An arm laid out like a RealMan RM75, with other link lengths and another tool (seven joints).
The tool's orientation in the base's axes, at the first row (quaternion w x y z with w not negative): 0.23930, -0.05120, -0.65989, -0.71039
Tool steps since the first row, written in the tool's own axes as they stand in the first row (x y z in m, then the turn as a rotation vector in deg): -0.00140, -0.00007, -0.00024, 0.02, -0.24, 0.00; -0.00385, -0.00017, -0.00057, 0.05, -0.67, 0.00; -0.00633, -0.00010, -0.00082, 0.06, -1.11, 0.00; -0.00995, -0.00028, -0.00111, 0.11, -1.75, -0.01; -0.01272, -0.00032, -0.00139, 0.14, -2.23, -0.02; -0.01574, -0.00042, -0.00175, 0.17, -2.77, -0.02; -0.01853, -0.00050, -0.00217, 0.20, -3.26, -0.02; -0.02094, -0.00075, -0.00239, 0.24, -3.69, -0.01; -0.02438, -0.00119, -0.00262, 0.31, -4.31, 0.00
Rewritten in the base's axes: 0.00126, 0.00015, -0.00064, -0.12, 0.00, -0.21; 0.00346, 0.00050, -0.00172, -0.32, 0.00, -0.59; 0.00573, 0.00094, -0.00265, -0.51, 0.00, -0.99; 0.00891, 0.00165, -0.00426, -0.81, -0.01, -1.56; 0.01140, 0.00213, -0.00541, -1.03, -0.02, -1.98; 0.01411, 0.00261, -0.00672, -1.27, -0.03, -2.47; 0.01663, 0.00297, -0.00793, -1.50, -0.03, -2.90; 0.01871, 0.00342, -0.00912, -1.71, -0.02, -3.28; 0.02161, 0.00414, -0.01088, -2.03, -0.02, -3.81
